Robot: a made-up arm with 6 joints.
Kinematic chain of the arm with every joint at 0, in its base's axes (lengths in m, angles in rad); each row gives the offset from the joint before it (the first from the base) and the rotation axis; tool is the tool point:
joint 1: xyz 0 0 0.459 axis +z
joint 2: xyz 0 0 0 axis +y
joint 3: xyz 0 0 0.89 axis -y
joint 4: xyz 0 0 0 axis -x
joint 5: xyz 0.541 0 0 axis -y
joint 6: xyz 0 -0.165 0 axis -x
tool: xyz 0 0 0
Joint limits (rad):
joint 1: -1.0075..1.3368
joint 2: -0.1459..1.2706
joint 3: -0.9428..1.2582
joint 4: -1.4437..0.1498
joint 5: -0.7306..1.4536
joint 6: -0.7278..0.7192
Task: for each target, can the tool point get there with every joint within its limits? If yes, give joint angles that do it. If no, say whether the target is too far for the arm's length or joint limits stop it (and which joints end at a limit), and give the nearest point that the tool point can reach.
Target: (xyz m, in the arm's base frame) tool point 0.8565 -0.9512 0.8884
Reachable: yes | joints -0.7156 0.9662 0.9242 -0.3326 1.0431 0.2029
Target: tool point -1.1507 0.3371 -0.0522
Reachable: no: joint limits stop it (at a limit: joint 1, joint 2, joint 4) | nearest point 0.1239 0.4298 0.3263 | short by 1.333 m
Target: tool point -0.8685 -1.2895 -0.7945
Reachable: no: too far | nearest point 0.2723 -0.7402 0.1870 | short by 1.602 m
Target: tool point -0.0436 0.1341 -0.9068
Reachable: no: joint limits stop it (at a limit: joint 1, joint 2, joint 4) | nearest point 0.1639 0.5974 0.2064 | short by 1.223 m
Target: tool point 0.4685 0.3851 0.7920
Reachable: yes | joints 0.9531 0.3990 -0.6332 -0.2715 -0.4238 0.2934
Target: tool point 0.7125 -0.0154 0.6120
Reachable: yes | joints 0.2022 0.6979 -0.5581 -0.2880 -0.0872 0.6052
